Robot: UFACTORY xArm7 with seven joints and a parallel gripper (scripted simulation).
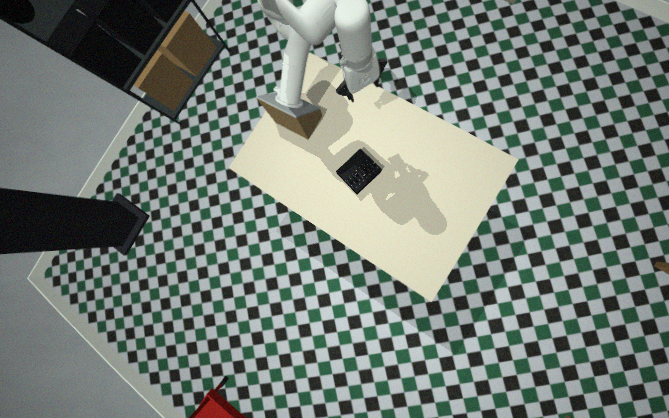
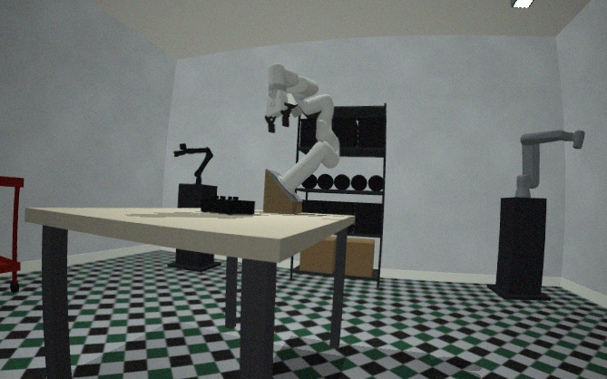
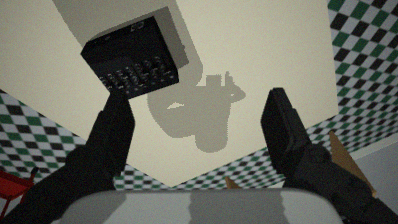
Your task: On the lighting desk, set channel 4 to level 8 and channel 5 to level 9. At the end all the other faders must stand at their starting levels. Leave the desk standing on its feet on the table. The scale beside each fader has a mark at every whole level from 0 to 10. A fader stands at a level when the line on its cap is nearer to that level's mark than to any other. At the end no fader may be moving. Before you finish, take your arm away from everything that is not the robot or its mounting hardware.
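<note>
Right now my hand is 120 mm short of the channel 4 fader cap, 180 mm to the left of it and 300 mm above it. Also, from my hand: channel 1 cap: 80 mm ahead, 230 mm to the right, 300 mm below; then channel 5 fader cap: 100 mm ahead, 150 mm to the right, 300 mm below; then channel 3 fader cap: 80 mm ahead, 190 mm to the right, 300 mm below.
</note>
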